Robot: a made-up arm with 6 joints.
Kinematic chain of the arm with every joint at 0, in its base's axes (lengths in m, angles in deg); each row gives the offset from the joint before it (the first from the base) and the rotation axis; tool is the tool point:
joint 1: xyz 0 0 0.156 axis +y
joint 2: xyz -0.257 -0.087 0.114 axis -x
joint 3: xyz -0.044 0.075 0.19 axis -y
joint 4: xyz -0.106 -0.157 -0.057 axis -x
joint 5: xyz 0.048 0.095 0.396 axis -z
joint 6: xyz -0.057 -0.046 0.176 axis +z
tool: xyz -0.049 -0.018 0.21
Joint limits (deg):
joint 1: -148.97..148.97
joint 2: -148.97..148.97
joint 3: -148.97..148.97
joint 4: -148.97..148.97
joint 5: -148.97..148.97
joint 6: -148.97..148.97
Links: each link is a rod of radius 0.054 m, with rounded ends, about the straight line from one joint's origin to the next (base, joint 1, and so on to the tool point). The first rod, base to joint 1, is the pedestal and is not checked.
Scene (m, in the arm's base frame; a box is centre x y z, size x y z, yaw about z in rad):
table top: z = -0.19
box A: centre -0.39 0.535 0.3 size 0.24 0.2 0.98 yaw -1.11
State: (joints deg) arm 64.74 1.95 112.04 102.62 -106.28 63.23
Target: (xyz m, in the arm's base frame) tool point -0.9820 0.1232 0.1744
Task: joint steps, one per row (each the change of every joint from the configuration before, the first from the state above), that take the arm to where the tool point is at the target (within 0.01 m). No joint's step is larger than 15 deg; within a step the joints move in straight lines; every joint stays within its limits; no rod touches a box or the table.
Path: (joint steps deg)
1: -3.30 -7.96 -8.45 -12.91 -1.20 9.60
2: -3.30 -7.96 -8.45 -12.92 -1.21 9.59
3: -3.30 -7.96 -8.44 -12.91 -1.20 9.60
4: -3.30 -7.96 -8.45 -12.92 -1.21 9.59
5: -12.10 7.39 4.99 -6.56 2.62 -8.64
6: -12.11 7.40 4.98 -6.56 2.62 -8.64
7: -12.10 7.40 4.99 -6.56 2.61 -8.64
8: -12.10 7.39 4.99 -6.56 2.62 -8.64
9: -12.10 7.40 4.99 -6.56 2.62 -8.64

